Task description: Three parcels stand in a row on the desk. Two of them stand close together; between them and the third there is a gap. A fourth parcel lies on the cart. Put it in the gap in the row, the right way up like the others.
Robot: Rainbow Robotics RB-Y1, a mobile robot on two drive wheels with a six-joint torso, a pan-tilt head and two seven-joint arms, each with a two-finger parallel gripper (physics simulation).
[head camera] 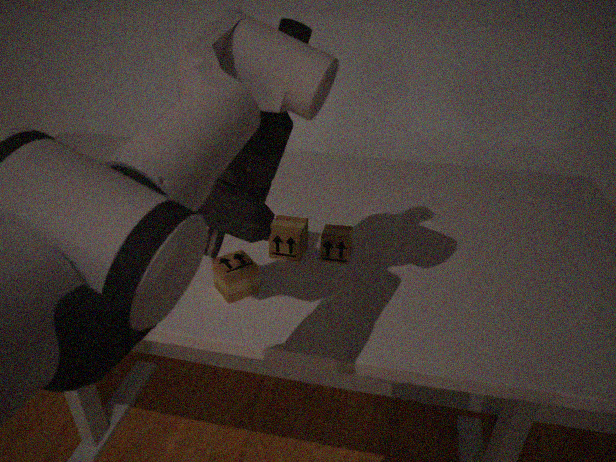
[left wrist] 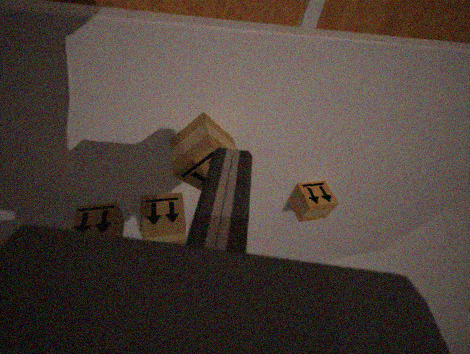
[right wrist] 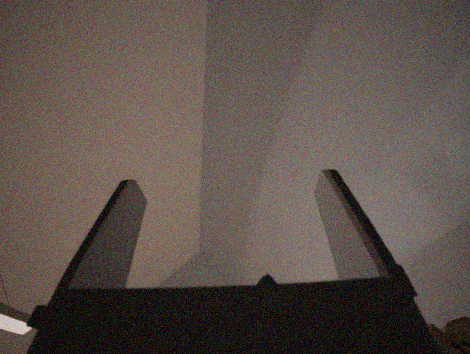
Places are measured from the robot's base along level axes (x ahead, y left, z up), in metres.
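Where they show: left gripper, between the fingertips: [head camera: 211,252] [left wrist: 232,163]; right gripper, between the fingertips: [right wrist: 228,186].
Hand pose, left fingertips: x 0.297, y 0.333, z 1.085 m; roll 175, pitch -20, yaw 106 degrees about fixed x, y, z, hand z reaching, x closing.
Observation:
Each offset is from my left fingertips to the top centre of the thing. "pt": to the spot under its first point. Level surfaces: height alone.
Two upright parcels @[0.234 m ahead, 0.004 m right, 0.077 m down] [head camera: 288,239] @[0.256 m ahead, 0.088 m right, 0.085 m down] [head camera: 336,243], arrows up, stand close together on the desk @[0.135 m down] [head camera: 475,320] [left wrist: 360,100]. They also show at the lower left of the left wrist view. The third row parcel @[0.189 m ahead, 0.249 m left, 0.085 m down] [left wrist: 314,201] stands to the right there, across a gap. The fourth parcel @[0.095 m ahead, 0.026 m left, 0.081 m down] [head camera: 236,282] [left wrist: 200,142] sits on the desk, askew, near the gap on the desk's front-edge side, its arrow face apparently turned upward. My left gripper [head camera: 212,254] [left wrist: 232,163] is shut and empty; its fingers overlap this parcel in the left wrist view. Contact is unclear. My right gripper [right wrist: 228,186] is open and empty.
The left arm [head camera: 170,135] covers the left part of the desk in the head camera and casts a shadow around the parcels. The desk's front edge [head camera: 315,367] runs below them, with metal legs underneath. Part of a parcel @[pt 0.250 m ahead, 0.096 m right, 0.085 m down] [right wrist: 457,331] shows at the right wrist view's lower right.

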